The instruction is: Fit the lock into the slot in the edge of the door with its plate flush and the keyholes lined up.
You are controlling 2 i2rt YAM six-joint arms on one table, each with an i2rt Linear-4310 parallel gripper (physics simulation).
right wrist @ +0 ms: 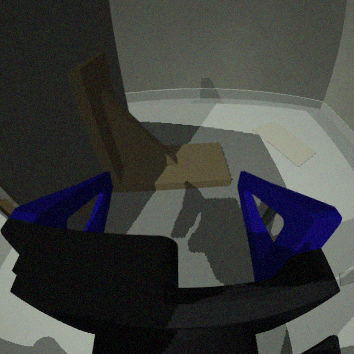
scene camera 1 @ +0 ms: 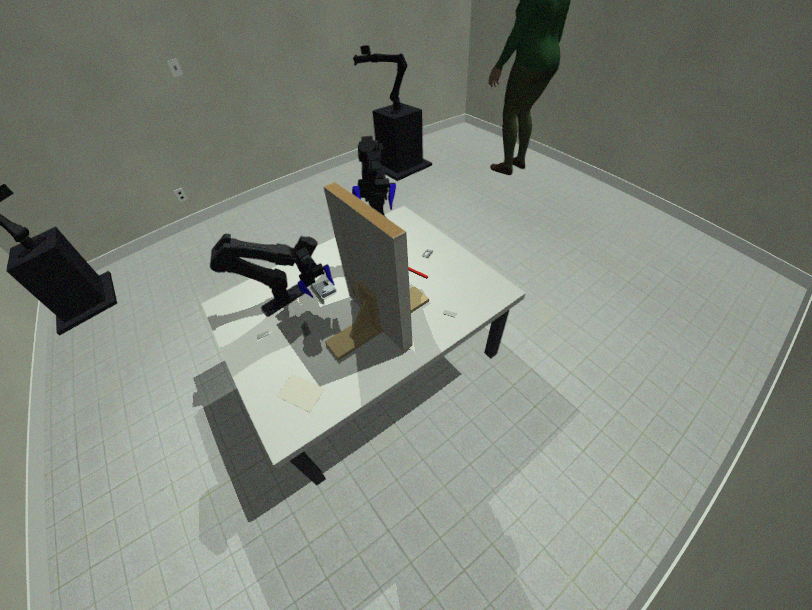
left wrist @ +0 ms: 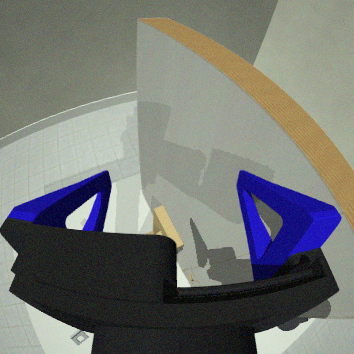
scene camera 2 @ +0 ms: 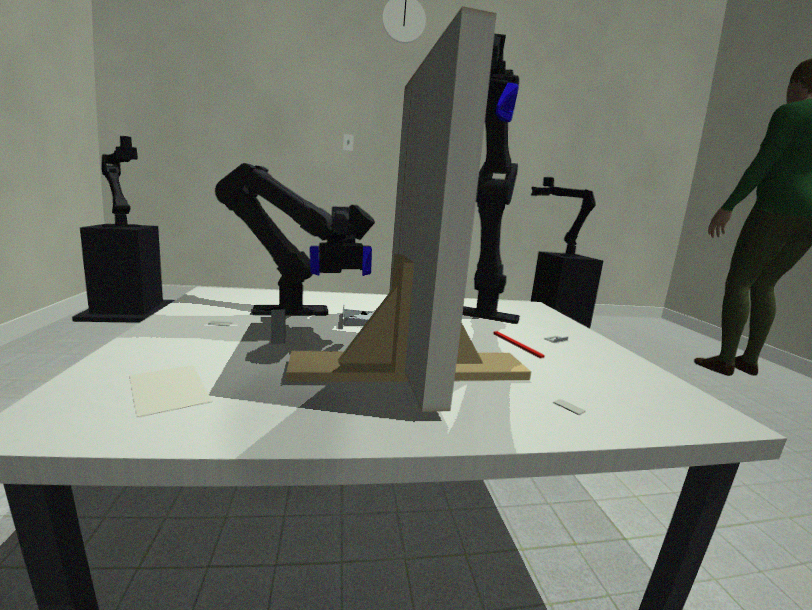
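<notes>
Left gripper, mine: my left gripper [scene camera 1: 376, 209] is open, holds nothing, and appears also in the left wrist view [left wrist: 173, 177]. My right gripper [scene camera 2: 340, 272] is open and empty too; it is visible in the right wrist view [right wrist: 174, 178]. A grey door [scene camera 2: 444, 109] is present, visible as well in scene camera 1 [scene camera 1: 373, 250], in the left wrist view [left wrist: 203, 113] and in the right wrist view [right wrist: 53, 151]. A wooden base [scene camera 2: 378, 352] is also in the scene.
</notes>
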